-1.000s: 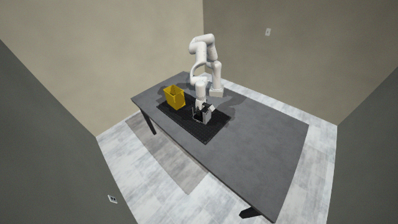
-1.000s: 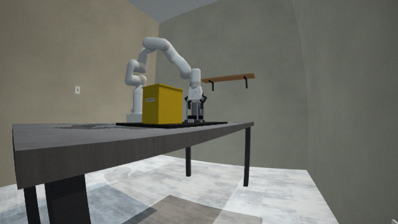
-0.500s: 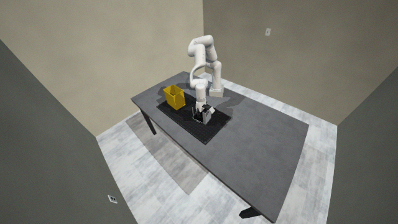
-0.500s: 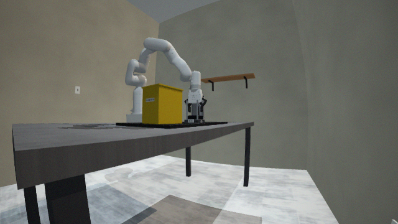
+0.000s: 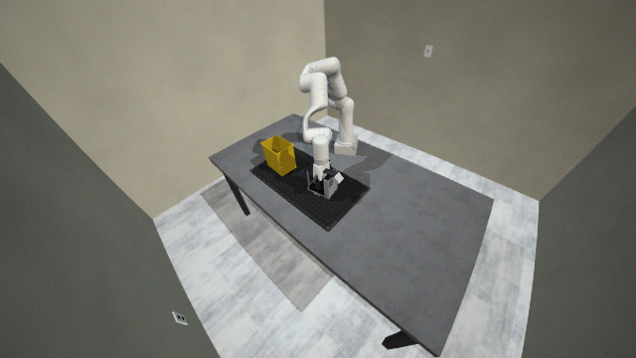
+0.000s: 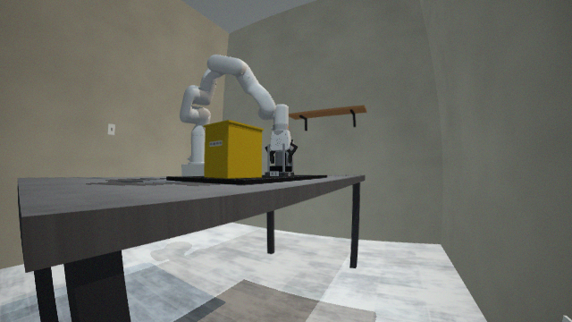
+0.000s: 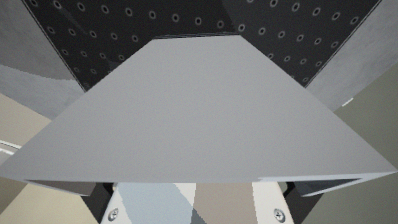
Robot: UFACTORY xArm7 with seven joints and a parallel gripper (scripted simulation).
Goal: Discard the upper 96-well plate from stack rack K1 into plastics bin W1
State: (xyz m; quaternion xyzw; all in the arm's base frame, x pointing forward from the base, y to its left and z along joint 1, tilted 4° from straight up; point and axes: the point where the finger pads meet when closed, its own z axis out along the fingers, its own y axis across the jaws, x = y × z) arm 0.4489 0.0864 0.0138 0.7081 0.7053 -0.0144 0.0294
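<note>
Right now my hand is 30 mm above the black 96-well plate. Also, from my hand: yellow plastics bin W1 (360 mm to the right, 50 mm behind, 20 mm above).
</note>
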